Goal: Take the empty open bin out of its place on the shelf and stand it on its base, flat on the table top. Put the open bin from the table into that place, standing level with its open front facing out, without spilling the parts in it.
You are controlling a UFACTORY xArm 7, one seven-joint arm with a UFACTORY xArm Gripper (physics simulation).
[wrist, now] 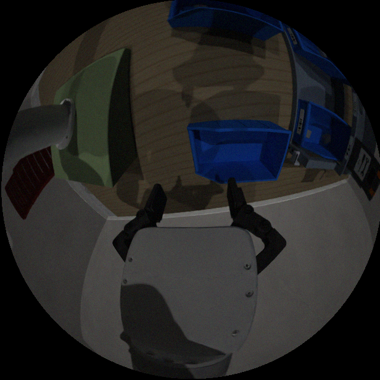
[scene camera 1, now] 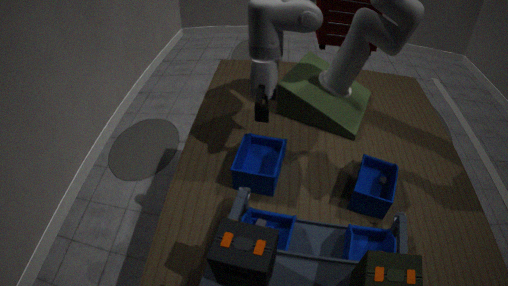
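Where they show: gripper, fingertip midpoint: [scene camera 1: 266, 109]; arm's base, origin of the base link: [scene camera 1: 334, 84].
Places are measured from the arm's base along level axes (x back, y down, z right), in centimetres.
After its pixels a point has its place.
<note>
An empty blue bin [scene camera 1: 260, 159] @(x -33.1, y 6.2, z 18.6 cm) [wrist: 235, 152] stands on its base on the wooden table [scene camera 1: 315, 195] @(x -42.0, y 6.5, z 2.7 cm) [wrist: 155, 65], at the left in the scene view. The other open bin [scene camera 1: 372, 187] @(x -37.2, y 6.2, z -12.7 cm) [wrist: 225, 22] stands upright on the table at the right in the scene view, with a small grey part [scene camera 1: 383, 179] @(x -34.8, y 5.2, z -15.9 cm) inside. My gripper [scene camera 1: 262, 120] @(x -28.2, y -6.6, z 18.2 cm) [wrist: 194, 188] is open and empty. It is above and behind the empty bin, apart from it. The grey shelf [scene camera 1: 401, 235] @(x -56.3, y -2.0, z -16.9 cm) [wrist: 312, 82] has a vacant place between two bins; its lower parts are hidden in the scene view.
Two blue bins [scene camera 1: 284, 231] @(x -54.0, y 5.6, z 8.4 cm) [scene camera 1: 367, 243] @(x -54.7, y 5.6, z -11.4 cm) sit on the shelf at either side of the vacant place. Two dark cases [scene camera 1: 244, 250] @(x -70.2, y -15.8, z 12.3 cm) [scene camera 1: 395, 275] @(x -70.3, y -13.3, z -10.3 cm) with orange latches stand at the near side. A green wedge base [scene camera 1: 320, 112] @(x -16.3, y 0.7, z 4.3 cm) [wrist: 87, 135] bears the arm. A red cabinet [scene camera 1: 337, 25] [wrist: 30, 185] is beyond the table.
</note>
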